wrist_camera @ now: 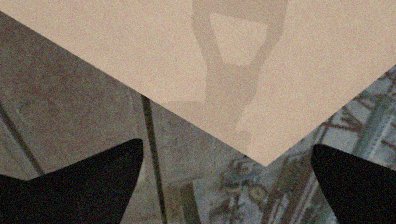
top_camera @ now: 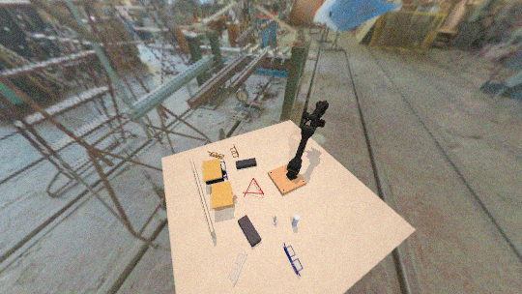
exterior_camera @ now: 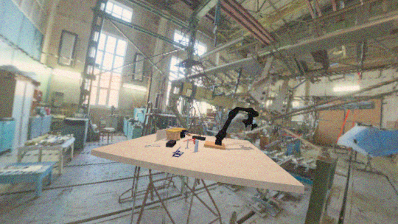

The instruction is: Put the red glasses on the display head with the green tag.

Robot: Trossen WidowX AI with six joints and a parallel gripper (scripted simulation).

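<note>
Now: gripper tip 610 mm short of the post, 540 mm to the right of it and 170 mm above it. Round my gripper tip: long white bar: 970 mm ahead, 190 mm to the left, 140 mm below; pale blue piece: 600 mm to the left, 510 mm ahead, 150 mm below.
</note>
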